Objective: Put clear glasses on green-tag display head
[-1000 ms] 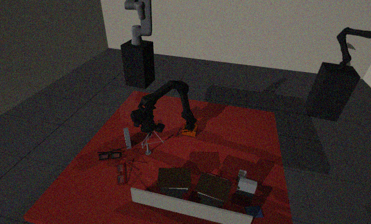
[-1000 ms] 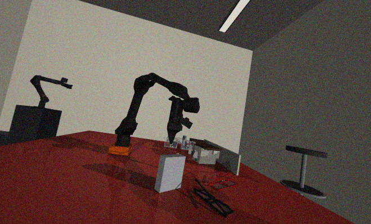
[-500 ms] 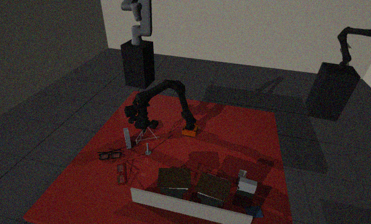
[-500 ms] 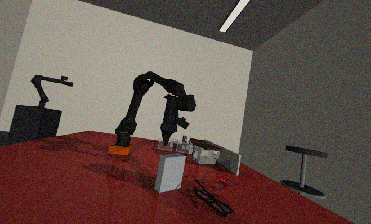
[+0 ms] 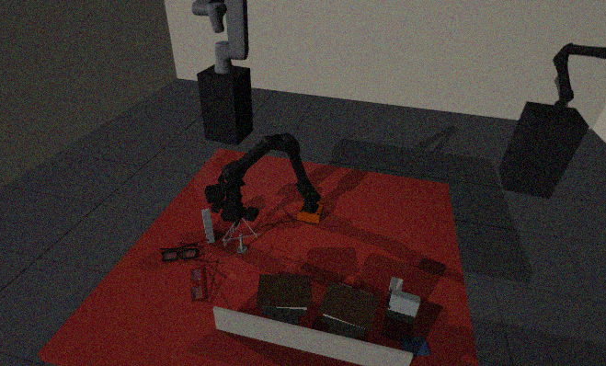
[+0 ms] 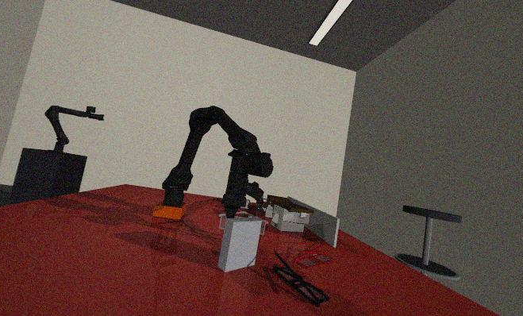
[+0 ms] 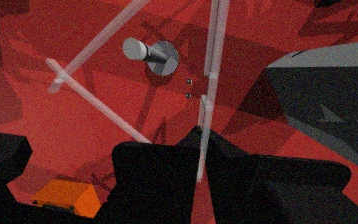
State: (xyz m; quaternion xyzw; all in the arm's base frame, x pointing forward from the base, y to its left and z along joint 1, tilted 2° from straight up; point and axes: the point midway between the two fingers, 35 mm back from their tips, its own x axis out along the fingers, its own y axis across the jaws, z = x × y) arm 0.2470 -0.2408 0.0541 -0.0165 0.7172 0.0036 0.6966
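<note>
My gripper tip is now 60 mm short of the small stand, 50 mm to the right of it and 40 mm above it. From my gripper tip the other things lie so: blue card 250 mm ahead, 750 mm to the left, 60 mm below; white board 380 mm ahead, 430 mm to the left, 10 mm below.
</note>
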